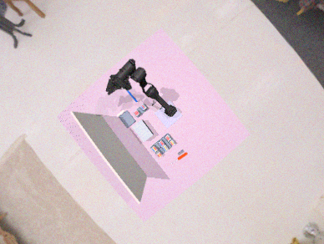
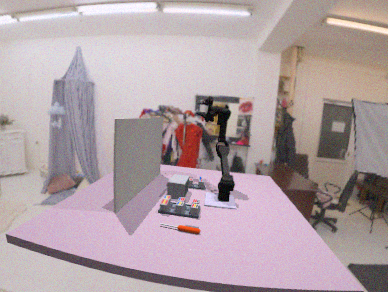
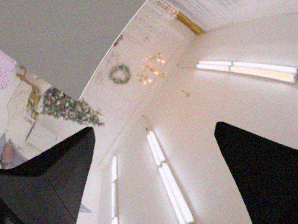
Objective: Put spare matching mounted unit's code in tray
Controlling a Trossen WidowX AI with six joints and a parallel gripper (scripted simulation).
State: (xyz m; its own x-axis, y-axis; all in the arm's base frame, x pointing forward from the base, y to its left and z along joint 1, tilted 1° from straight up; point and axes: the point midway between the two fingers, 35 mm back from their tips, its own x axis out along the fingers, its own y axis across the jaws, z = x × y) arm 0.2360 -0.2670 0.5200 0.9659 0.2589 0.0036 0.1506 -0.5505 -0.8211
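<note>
Now: the grey spare block 13 cm behind my gripper tip, 49 cm to the left of it and 49 cm below it. From my gripper tip the other things lie so: blue pen (7 cm behind, 4 cm to the right, 53 cm below); tall grey panel (25 cm ahead, 28 cm to the left, 31 cm below); grey tray (8 cm ahead, 10 cm to the left, 53 cm below).
</note>
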